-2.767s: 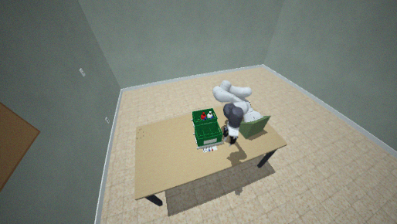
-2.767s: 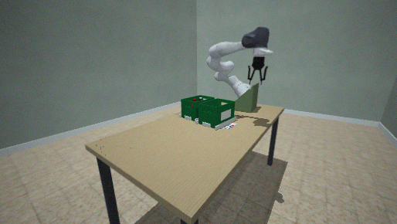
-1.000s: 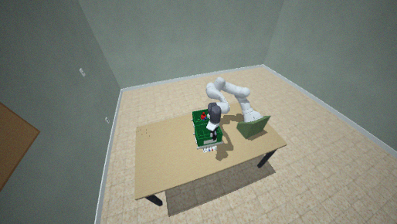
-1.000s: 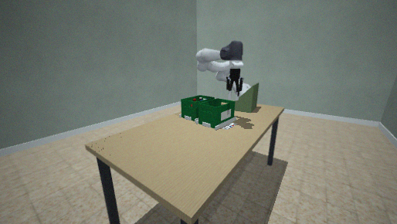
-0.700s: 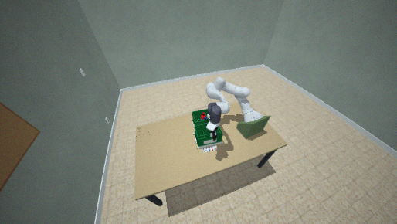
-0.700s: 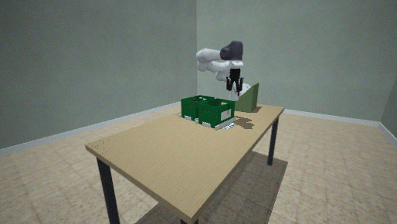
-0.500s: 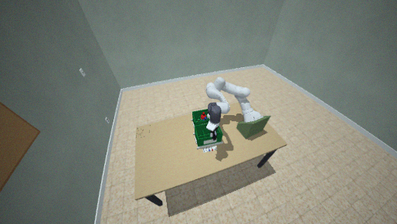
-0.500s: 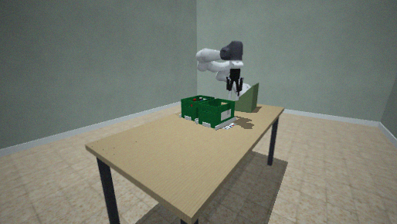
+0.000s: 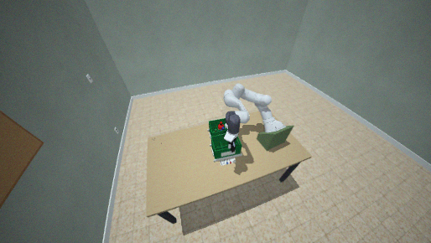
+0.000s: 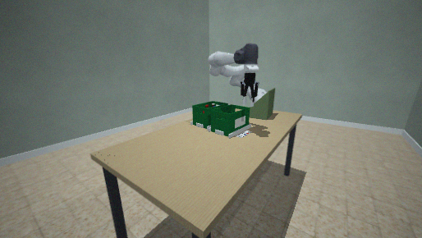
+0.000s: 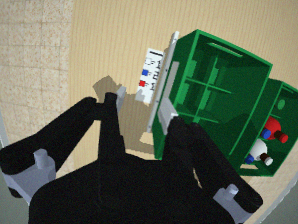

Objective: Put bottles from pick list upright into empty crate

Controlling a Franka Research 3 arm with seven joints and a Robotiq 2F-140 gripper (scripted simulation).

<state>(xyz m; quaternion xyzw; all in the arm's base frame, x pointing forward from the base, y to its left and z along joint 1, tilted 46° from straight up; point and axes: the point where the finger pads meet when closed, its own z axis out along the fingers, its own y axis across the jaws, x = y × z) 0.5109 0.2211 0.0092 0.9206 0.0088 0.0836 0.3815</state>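
The white-capped bottle lies 42 cm to the right of my hand, 16 cm below it and 12 cm behind it. Also, from my hand: blue-capped bottle 34 cm to the right, 16 cm below, 12 cm behind; pick list 25 cm below, 2 cm to the right, 1 cm ahead; green-capped bottle 34 cm to the right, 16 cm below, 5 cm ahead.
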